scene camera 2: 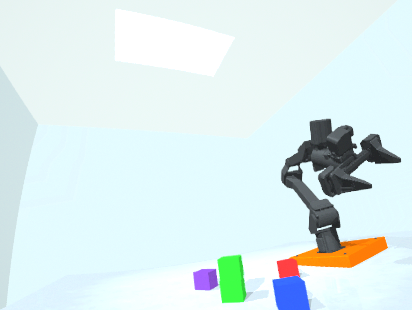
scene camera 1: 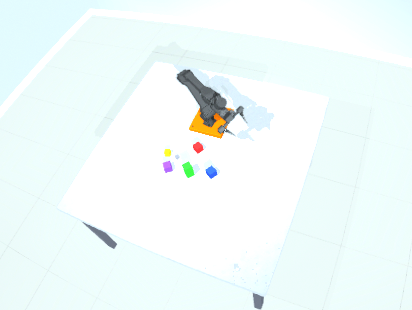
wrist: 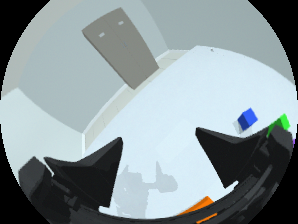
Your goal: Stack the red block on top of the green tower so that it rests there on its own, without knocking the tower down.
Labels:
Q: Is the gripper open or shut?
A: Open.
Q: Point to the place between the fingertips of the gripper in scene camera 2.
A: At 386,173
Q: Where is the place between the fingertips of the gripper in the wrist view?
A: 160,136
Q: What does the gripper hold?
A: Nothing.

